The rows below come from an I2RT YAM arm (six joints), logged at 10 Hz.
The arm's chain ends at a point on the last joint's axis. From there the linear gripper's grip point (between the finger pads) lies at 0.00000 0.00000 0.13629 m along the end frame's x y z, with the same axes.
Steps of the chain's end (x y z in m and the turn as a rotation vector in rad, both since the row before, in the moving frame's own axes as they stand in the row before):
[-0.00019, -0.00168, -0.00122, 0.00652, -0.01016, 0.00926]
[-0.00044, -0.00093, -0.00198, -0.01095, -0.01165, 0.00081]
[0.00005, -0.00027, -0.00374, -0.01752, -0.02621, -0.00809]
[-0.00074, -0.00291, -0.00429, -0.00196, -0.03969, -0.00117]
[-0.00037, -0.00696, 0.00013, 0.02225, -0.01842, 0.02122]
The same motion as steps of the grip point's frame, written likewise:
[-0.00157, -0.00257, -0.00123, 0.00652, -0.01016, 0.00926]
[-0.00203, 0.00056, -0.00200, -0.01095, -0.01165, 0.00081]
[-0.00351, 0.00213, -0.00381, -0.01752, -0.02621, -0.00809]
[-0.00615, -0.00264, -0.00440, -0.00196, -0.03969, -0.00117]
[-0.00285, -0.01002, 0.00007, 0.02225, -0.01842, 0.02122]

